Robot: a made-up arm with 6 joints.
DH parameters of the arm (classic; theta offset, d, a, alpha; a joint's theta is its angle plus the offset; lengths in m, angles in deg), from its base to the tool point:
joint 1: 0 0.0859 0 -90
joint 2: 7.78 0 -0.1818 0
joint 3: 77.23 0 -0.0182 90
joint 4: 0 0.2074 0 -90
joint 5: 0 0 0.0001 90
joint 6: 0 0.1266 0 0
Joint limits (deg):
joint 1: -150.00..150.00
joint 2: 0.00..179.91
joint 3: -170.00..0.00
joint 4: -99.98..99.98
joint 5: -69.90..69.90
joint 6: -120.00..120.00
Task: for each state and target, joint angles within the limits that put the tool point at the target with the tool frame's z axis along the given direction. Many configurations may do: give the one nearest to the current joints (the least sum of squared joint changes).
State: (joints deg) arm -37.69 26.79 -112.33 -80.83 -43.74 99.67
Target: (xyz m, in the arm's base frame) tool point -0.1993 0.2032 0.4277 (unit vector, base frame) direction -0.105 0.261 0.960
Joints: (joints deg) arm -42.48 0.11 -100.34 -93.43 -6.99 99.67
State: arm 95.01 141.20 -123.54 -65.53 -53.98 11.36
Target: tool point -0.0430 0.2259 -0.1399 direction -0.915 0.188 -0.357
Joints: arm 70.19 164.39 -73.98 -99.90 -69.81 11.36
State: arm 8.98 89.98 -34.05 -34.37 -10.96 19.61
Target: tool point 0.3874 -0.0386 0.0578 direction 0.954 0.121 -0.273
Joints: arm -11.43 120.94 -70.42 -33.82 -33.56 19.61
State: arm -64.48 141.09 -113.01 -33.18 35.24 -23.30
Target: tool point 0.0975 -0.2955 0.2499 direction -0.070 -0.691 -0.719
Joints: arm -62.91 95.13 -107.10 -23.72 69.61 -23.30
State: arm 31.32 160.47 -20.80 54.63 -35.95 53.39
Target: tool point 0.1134 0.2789 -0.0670 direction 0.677 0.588 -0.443
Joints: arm 82.27 137.51 -53.37 45.66 -55.82 53.39
